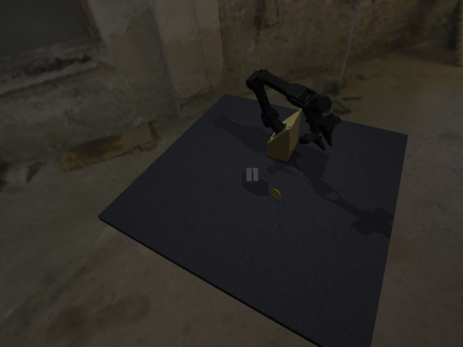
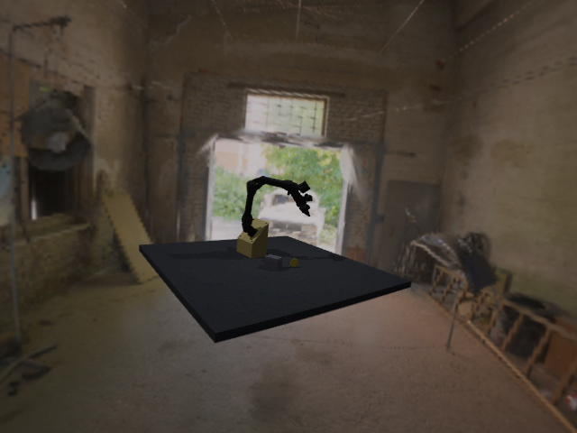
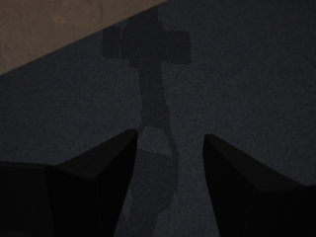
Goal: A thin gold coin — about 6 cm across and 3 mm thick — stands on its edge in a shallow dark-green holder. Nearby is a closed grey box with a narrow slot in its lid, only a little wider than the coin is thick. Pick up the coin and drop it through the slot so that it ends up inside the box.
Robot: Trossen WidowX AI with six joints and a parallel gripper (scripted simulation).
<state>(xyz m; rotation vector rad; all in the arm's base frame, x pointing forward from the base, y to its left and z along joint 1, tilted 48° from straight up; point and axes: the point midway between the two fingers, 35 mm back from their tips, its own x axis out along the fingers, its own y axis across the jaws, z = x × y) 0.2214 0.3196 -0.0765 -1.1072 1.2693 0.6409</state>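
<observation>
My gripper tip is now 280 mm above the gold coin, 180 mm to the left of it and 100 mm short of it.
</observation>
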